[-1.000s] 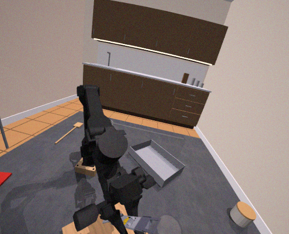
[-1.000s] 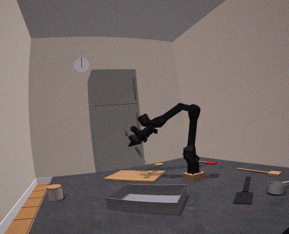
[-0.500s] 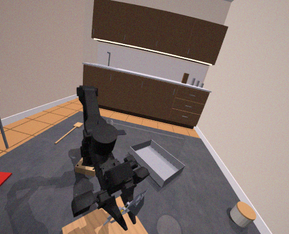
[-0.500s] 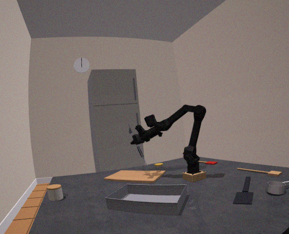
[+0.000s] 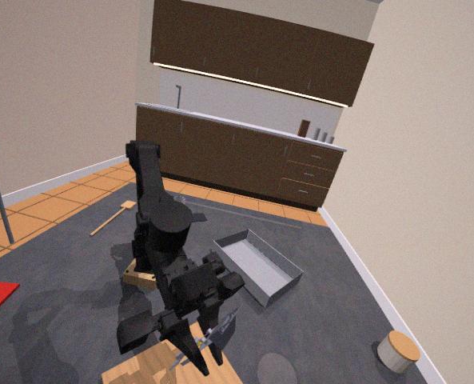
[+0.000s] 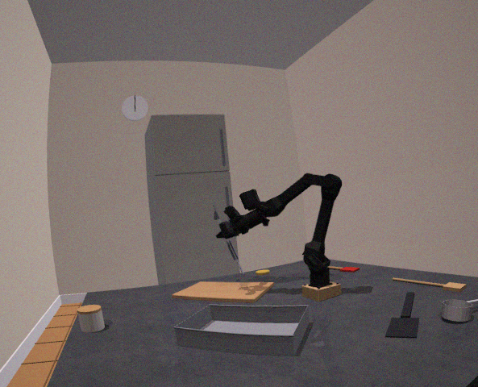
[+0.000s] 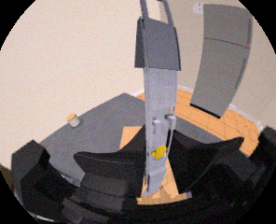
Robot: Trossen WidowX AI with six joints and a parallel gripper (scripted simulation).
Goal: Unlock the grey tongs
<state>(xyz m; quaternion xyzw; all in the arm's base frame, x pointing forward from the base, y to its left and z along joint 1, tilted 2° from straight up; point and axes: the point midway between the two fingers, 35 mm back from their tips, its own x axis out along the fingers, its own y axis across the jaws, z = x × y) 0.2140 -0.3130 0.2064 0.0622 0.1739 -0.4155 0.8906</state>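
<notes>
Right now my gripper tip is 30 mm to the right of the yellow lock piece, 20 mm past it and 10 mm below it. Round my gripper tip: roasting tin 470 mm to the left, 210 mm below, 140 mm ahead; then yellow disc 300 mm behind, 230 mm below, 190 mm to the right; then wooden board 230 mm below.
</notes>
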